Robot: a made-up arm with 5 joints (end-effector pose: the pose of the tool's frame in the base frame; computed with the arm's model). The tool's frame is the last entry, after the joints.
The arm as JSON. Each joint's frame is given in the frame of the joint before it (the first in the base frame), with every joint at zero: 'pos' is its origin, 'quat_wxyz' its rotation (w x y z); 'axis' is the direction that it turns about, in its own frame. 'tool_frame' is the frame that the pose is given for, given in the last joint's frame.
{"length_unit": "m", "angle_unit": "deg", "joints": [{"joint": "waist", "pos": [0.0, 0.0, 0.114], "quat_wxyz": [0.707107, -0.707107, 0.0, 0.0], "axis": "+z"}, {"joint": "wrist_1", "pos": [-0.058, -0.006, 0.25], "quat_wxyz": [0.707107, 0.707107, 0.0, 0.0], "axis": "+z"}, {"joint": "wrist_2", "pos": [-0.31, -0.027, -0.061], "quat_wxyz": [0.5, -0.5, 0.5, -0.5], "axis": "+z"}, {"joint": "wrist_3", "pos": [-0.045, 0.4, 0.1], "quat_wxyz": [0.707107, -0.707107, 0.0, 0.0], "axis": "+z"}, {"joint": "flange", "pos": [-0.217, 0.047, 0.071], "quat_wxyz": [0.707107, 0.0, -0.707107, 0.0], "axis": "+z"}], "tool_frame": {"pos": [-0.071, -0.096, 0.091], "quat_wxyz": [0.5, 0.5, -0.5, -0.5]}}
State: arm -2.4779 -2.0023 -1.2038 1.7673 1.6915
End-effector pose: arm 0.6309 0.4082 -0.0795 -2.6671 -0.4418 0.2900
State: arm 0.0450 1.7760 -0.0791 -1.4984 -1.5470
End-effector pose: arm 0.1322 -0.2432 -0.3157 -2.0834 -0.1254 -2.2063
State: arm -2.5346 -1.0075 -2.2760 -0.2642 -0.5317
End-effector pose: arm 0.5854 0.2160 -0.1933 -0.6274 -0.8750 -1.6481
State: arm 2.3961 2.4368 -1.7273 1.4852 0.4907
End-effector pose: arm -0.1156 0.6786 -0.0135 0.8892 1.0484 -0.1371
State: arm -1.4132 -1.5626 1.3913 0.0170 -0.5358
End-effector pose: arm -0.1730 0.4587 0.4771 -1.9505 2.1055 0.9004
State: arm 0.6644 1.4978 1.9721 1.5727 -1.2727
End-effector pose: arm -0.1109 0.3663 0.4620 -0.0005 1.3632 -0.0782
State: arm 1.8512 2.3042 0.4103 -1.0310 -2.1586
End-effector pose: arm -0.4513 -0.3009 0.0761 -2.4455 -0.4025 1.6754
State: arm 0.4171 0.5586 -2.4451 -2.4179 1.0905
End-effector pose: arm -0.1092 -0.2061 0.6437 1.5584 -1.3778 -0.3278
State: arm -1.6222 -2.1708 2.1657 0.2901 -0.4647
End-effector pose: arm -0.4327 0.2969 0.1694 -1.6123 1.1761 0.2026
